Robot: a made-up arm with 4 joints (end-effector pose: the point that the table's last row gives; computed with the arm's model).
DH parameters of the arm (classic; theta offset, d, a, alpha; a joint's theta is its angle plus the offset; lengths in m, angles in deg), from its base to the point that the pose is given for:
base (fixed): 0 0.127 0 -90
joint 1: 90 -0.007 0.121 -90
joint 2: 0 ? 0.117 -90
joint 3: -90 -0.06 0.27 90
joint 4: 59.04 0 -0.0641 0
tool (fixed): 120.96 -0.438 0 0
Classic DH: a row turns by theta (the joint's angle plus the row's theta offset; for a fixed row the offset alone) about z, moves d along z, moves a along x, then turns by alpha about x.
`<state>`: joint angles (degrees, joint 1 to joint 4).
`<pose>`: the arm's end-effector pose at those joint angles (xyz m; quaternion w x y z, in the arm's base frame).
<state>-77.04 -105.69 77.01 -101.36</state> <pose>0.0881 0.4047 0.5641 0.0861 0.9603 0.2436 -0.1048</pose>
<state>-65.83 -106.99 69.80 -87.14</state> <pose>0.1258 0.4324 0.5159 0.1436 0.9617 0.1546 -0.1750</pose>
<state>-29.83 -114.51 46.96 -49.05</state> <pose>0.1260 0.4795 0.4056 0.3337 0.8961 0.0396 -0.2899</pose>
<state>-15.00 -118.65 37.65 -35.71</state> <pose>0.1020 0.4722 0.4009 0.3835 0.8721 0.0432 -0.3010</pose>
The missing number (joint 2, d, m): -0.069
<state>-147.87 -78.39 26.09 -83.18</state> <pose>0.0506 0.5908 0.3424 0.3970 0.7437 -0.3747 0.3858</pose>
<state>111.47 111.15 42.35 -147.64</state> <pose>0.0390 -0.5852 -0.0664 0.9013 -0.3600 -0.0901 -0.2232</pose>
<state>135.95 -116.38 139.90 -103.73</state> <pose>-0.4733 -0.0795 -0.1357 0.1226 0.3752 0.5074 0.7660</pose>
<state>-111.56 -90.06 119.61 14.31</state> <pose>-0.2115 0.1122 0.6608 0.2966 -0.6208 0.7204 0.0873</pose>
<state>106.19 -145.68 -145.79 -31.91</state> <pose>-0.3570 -0.2865 0.2319 0.0777 -0.7987 -0.4766 -0.3588</pose>
